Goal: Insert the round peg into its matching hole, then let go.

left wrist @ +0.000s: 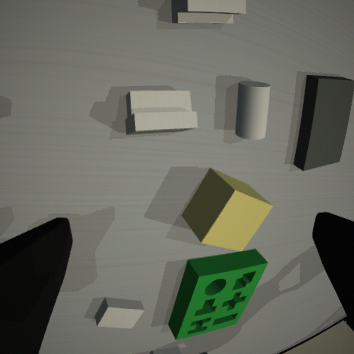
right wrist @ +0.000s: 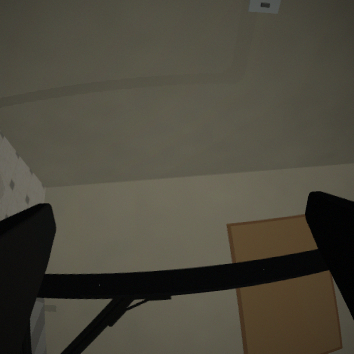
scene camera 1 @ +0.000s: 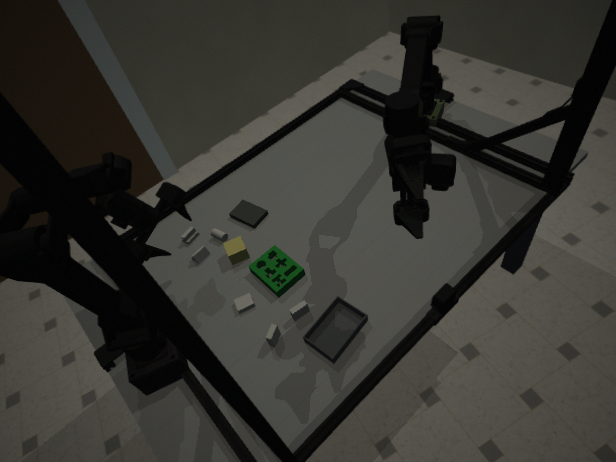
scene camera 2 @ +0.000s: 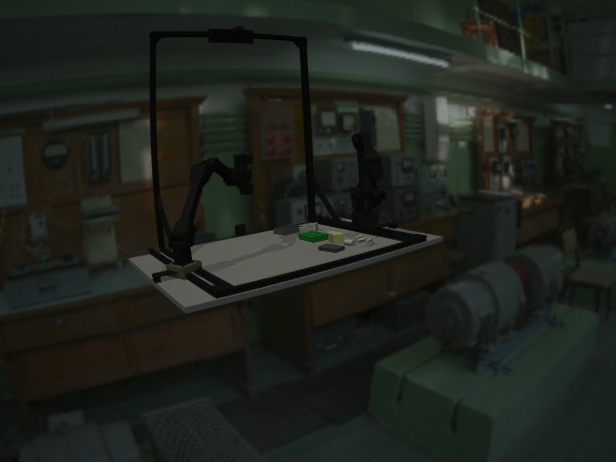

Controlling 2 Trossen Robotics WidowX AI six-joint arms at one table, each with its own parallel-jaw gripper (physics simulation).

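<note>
The round peg point(scene camera 1: 219, 234) point(scene camera 2: 350, 241) point(left wrist: 252, 110), a pale cylinder, lies on its side between the yellow block and the dark slab. The green board point(scene camera 1: 276, 248) point(scene camera 2: 313, 239) point(left wrist: 230, 280) lies flat with its shaped holes facing up; its round hole point(scene camera 1: 261, 264) point(left wrist: 215, 287) is empty, at the corner nearest the yellow block. My left gripper point(scene camera 1: 180, 236) point(left wrist: 196, 229) is open and empty, raised above the table at the left of scene camera 1, over the area of the pale pieces. My right gripper point(scene camera 1: 421, 216) point(right wrist: 182, 211) is open and empty, high above the table, far from the peg.
A yellow block point(scene camera 1: 236, 249) point(left wrist: 240, 215) stands between peg and board. A dark slab point(scene camera 1: 249, 213) point(left wrist: 327, 120) lies beyond the peg. Pale pieces point(scene camera 1: 190, 235) point(scene camera 1: 200, 254) point(scene camera 1: 244, 303) point(scene camera 1: 299, 310) point(scene camera 1: 272, 335) lie around. A dark tray point(scene camera 1: 318, 351) sits near the table edge.
</note>
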